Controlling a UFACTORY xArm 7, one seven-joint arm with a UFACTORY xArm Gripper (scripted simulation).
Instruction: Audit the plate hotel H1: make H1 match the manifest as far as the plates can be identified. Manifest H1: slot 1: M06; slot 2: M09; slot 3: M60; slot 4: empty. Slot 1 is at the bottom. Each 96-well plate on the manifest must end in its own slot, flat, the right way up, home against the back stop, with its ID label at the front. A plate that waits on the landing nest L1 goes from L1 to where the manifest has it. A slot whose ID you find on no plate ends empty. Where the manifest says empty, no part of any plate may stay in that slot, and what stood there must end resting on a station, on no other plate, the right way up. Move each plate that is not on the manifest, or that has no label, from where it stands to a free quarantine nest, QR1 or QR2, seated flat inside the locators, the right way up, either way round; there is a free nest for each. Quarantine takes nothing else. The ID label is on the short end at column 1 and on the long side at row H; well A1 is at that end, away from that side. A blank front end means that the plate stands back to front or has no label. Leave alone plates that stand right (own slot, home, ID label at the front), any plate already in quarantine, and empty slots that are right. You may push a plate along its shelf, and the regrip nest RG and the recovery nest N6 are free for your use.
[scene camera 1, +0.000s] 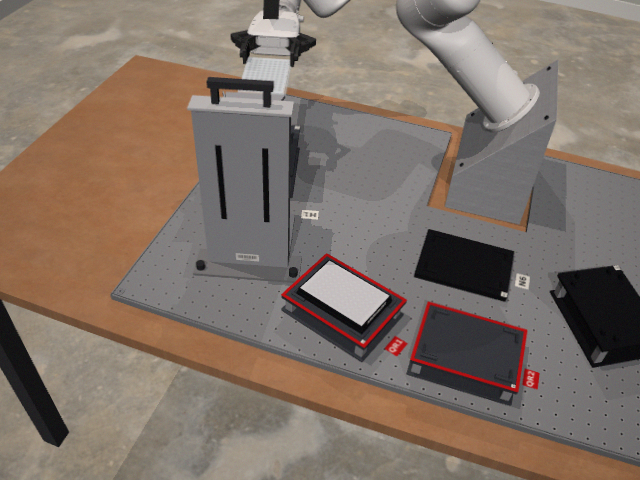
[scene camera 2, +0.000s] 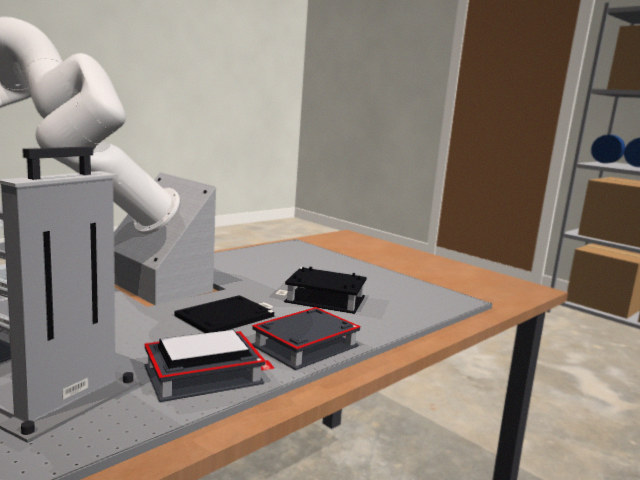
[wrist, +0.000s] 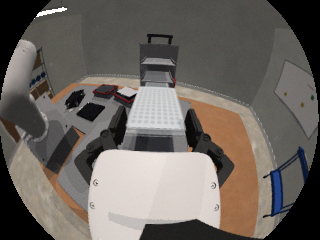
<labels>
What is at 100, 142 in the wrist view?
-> My gripper.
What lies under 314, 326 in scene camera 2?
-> A quarantine nest QR2.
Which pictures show my gripper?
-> Scene camera 1 and the wrist view only.
</labels>
